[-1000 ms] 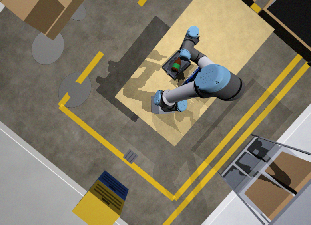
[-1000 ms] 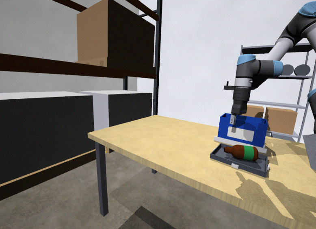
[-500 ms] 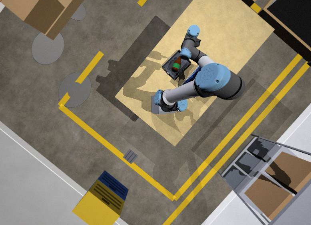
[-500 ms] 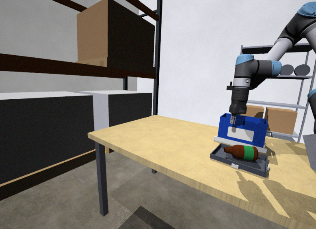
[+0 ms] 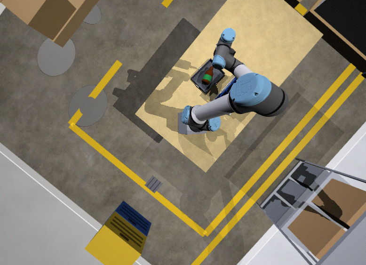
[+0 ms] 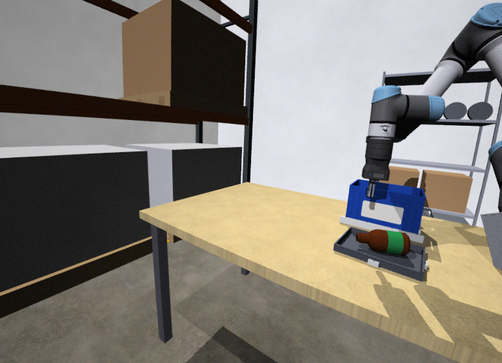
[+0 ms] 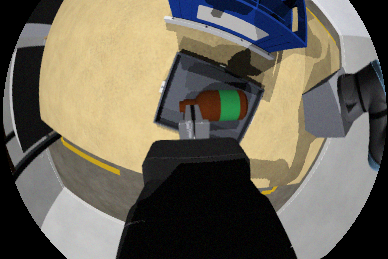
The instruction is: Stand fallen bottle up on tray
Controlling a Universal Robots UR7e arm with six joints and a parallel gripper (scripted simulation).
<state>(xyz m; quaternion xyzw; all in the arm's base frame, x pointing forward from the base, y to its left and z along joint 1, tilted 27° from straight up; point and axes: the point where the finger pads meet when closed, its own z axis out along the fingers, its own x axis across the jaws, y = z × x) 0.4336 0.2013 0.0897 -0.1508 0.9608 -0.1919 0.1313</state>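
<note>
The bottle lies 5 cm behind my hand, 1 cm to the left of it and 16 cm below it. Also, from my hand: dark grey tray: 6 cm behind, 1 cm to the left, 19 cm below; blue crate: 5 cm behind, 27 cm to the right, 12 cm below.
</note>
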